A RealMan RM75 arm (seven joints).
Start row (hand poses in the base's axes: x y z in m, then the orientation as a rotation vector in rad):
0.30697 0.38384 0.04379 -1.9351 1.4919 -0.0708
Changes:
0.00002 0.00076 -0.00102 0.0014 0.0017 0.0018
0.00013 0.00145 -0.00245 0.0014 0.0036 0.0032
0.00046 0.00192 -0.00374 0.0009 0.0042 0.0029
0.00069 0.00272 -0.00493 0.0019 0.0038 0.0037
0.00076 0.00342 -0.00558 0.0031 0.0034 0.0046
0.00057 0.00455 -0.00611 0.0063 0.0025 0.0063
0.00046 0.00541 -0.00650 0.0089 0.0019 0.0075
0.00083 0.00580 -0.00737 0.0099 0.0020 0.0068
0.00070 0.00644 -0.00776 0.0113 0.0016 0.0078
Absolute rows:
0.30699 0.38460 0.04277 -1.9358 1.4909 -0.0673
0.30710 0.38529 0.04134 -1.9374 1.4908 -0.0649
0.30743 0.38576 0.04005 -1.9378 1.4916 -0.0648
0.30766 0.38656 0.03886 -1.9375 1.4903 -0.0641
0.30773 0.38726 0.03821 -1.9370 1.4889 -0.0631
0.30754 0.38839 0.03768 -1.9355 1.4859 -0.0608
0.30743 0.38925 0.03729 -1.9341 1.4837 -0.0589
0.30780 0.38964 0.03642 -1.9328 1.4842 -0.0584
0.30767 0.39028 0.03603 -1.9323 1.4827 -0.0573

